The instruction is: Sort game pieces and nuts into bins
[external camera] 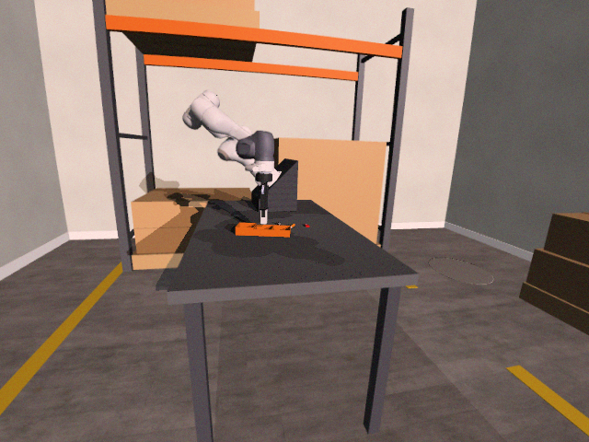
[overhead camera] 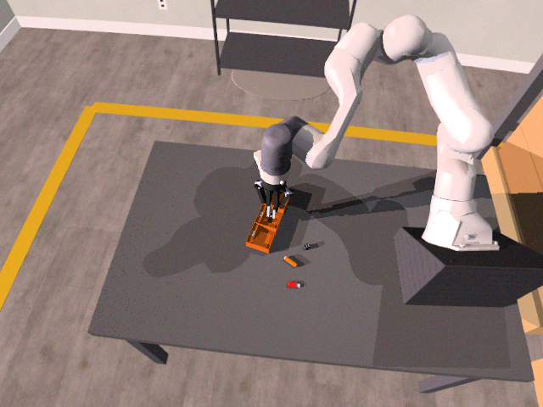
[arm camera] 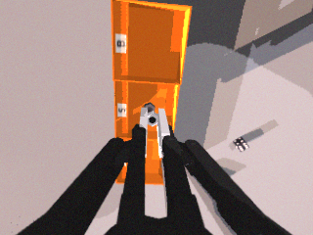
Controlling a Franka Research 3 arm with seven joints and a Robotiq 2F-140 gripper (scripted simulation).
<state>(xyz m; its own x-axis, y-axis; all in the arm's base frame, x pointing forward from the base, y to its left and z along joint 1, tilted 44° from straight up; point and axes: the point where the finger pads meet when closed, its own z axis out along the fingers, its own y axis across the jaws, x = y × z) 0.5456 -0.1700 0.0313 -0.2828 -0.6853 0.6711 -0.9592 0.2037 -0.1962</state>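
Now: the grey nut 30 mm below my hand. Also, from my hand: orange bin tray: 10 mm ahead, 60 mm below; black die: 130 mm behind, 100 mm to the left, 70 mm below; dark nut: 70 mm below.
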